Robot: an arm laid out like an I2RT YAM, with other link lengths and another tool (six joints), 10 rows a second.
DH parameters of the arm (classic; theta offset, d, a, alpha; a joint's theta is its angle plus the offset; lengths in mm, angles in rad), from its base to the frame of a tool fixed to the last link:
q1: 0 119.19 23.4 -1.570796
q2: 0 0 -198 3.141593
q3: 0.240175 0 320.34 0
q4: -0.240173 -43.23 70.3 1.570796
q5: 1.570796 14.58 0 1.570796
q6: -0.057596 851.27 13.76 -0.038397
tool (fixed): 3.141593 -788.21 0 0
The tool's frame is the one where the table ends.
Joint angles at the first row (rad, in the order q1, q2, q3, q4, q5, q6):
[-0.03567 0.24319 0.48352 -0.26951 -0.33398 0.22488]
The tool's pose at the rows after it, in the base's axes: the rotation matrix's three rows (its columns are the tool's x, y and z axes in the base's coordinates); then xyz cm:
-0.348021, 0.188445, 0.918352; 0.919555, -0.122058, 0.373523; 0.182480, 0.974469, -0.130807; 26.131, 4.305, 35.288
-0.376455, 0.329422, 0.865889; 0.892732, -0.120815, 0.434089; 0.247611, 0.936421, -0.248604; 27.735, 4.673, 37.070
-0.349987, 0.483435, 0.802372; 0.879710, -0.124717, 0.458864; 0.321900, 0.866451, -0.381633; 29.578, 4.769, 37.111
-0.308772, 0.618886, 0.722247; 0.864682, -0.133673, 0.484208; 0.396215, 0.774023, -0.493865; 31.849, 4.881, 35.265
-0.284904, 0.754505, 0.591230; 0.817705, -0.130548, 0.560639; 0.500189, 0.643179, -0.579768; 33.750, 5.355, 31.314
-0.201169, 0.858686, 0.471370; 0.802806, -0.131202, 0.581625; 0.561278, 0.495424, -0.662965; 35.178, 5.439, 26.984
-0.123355, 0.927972, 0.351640; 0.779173, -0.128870, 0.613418; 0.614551, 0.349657, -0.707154; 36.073, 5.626, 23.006
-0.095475, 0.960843, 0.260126; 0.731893, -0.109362, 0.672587; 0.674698, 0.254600, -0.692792; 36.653, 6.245, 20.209
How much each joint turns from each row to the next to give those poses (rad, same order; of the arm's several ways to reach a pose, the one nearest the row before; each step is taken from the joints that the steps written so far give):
[0.00001 0.17323 0.19458 -0.09421 -0.07896 -0.02403]
[0.00000 0.19870 0.20748 -0.14841 -0.06523 0.00000]
[-0.00002 0.17130 0.15872 -0.15450 -0.02558 0.00113]
[0.00191 0.14802 0.08583 -0.09575 -0.02403 0.00916]
[0.00000 0.11861 0.00800 -0.06830 -0.08583 0.00267]
[0.00002 0.11711 -0.00002 -0.06292 -0.02097 -0.00037]
[-0.00001 0.11027 0.00003 -0.04883 -0.03510 -0.00038]
[0.00497 0.08580 -0.00003 -0.01411 -0.07286 -0.00876]

